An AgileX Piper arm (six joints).
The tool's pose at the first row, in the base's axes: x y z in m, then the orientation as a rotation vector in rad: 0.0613, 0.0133, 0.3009, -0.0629, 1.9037, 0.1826
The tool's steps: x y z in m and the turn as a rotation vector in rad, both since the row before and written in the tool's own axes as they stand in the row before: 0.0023, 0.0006, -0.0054, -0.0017, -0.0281, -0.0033; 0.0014, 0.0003, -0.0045, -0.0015, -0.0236, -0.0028; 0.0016, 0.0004, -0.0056, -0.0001, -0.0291, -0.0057; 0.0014, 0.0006, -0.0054, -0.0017, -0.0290, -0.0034; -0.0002, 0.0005, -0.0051, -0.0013, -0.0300, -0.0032; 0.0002, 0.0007, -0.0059, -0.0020, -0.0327, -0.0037; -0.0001, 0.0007, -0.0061, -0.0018, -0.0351, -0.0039; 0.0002, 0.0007, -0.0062, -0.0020, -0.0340, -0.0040; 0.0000, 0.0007, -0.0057, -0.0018, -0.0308, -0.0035; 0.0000, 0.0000, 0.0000, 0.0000, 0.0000, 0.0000; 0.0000, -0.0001, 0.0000, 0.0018, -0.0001, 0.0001; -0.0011, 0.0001, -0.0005, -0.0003, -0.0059, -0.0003; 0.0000, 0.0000, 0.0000, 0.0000, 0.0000, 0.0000; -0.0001, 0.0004, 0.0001, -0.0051, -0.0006, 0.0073
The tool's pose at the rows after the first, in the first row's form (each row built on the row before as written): 0.0554, 0.0131, 0.3005, -0.0643, 1.8754, 0.1820; 0.0507, 0.0128, 0.3005, -0.0655, 1.8516, 0.1815; 0.0449, 0.0124, 0.3005, -0.0679, 1.8222, 0.1777; 0.0393, 0.0122, 0.3005, -0.0693, 1.7929, 0.1770; 0.0344, 0.0119, 0.3018, -0.0701, 1.7627, 0.1761; 0.0285, 0.0117, 0.3028, -0.0716, 1.7297, 0.1754; 0.0225, 0.0114, 0.3039, -0.0728, 1.6943, 0.1744; 0.0163, 0.0111, 0.3045, -0.0743, 1.6600, 0.1734; 0.0106, 0.0109, 0.3050, -0.0755, 1.6289, 0.1726; 0.0106, 0.0109, 0.3050, -0.0755, 1.6289, 0.1726; 0.0106, 0.0108, 0.3050, -0.0740, 1.6289, 0.1712; 0.0102, 0.0108, 0.3061, -0.0739, 1.6230, 0.1713; 0.0102, 0.0108, 0.3061, -0.0739, 1.6230, 0.1713; 0.0102, 0.0112, 0.3062, -0.0718, 1.6225, 0.1811
